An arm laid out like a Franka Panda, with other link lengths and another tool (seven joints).
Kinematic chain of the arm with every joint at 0, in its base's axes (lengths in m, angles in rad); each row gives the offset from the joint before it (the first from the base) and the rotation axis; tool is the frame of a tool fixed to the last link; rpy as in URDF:
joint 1: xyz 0 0 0.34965 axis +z
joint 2: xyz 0 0 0 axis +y
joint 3: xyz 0 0 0.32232 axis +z
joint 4: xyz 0.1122 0 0 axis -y
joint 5: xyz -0.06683 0 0.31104 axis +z
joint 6: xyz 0 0 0 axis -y
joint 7: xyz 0.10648 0 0 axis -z
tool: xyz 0.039 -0.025 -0.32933 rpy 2.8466 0 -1.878
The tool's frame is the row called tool.
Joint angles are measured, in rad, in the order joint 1, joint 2, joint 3, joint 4, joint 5, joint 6, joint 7. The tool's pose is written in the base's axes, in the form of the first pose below.
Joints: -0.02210, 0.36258, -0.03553, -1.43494, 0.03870, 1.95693, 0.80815
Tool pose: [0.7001, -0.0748, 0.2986], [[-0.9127, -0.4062, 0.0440], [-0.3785, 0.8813, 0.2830], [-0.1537, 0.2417, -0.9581]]
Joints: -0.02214, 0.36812, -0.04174, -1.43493, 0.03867, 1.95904, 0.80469
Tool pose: [0.7001, -0.0790, 0.2953], [[-0.9142, -0.4032, 0.0414], [-0.3767, 0.8829, 0.2802], [-0.1495, 0.2406, -0.9590]]
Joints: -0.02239, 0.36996, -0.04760, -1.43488, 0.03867, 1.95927, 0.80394
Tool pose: [0.6997, -0.0831, 0.2942], [[-0.9163, -0.3984, 0.0412], [-0.3725, 0.8855, 0.2779], [-0.1472, 0.2393, -0.9597]]
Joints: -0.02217, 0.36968, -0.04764, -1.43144, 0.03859, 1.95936, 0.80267
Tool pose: [0.7009, -0.0831, 0.2961], [[-0.9152, -0.4006, 0.0445], [-0.3739, 0.8850, 0.2774], [-0.1505, 0.2373, -0.9597]]
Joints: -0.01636, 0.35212, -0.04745, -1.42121, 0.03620, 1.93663, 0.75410
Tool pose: [0.7006, -0.0787, 0.3100], [[-0.8924, -0.4500, 0.0345], [-0.4251, 0.8638, 0.2705], [-0.1515, 0.2267, -0.9621]]
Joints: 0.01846, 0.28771, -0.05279, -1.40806, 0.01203, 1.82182, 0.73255
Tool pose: [0.6735, -0.0630, 0.3430], [[-0.8720, -0.4893, -0.0171], [-0.4777, 0.8427, 0.2485], [-0.1072, 0.2248, -0.9685]]
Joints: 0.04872, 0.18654, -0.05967, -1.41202, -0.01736, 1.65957, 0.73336
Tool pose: [0.6209, -0.0560, 0.3838], [[-0.8658, -0.4929, -0.0860], [-0.4989, 0.8372, 0.2241], [-0.0385, 0.2370, -0.9708]]
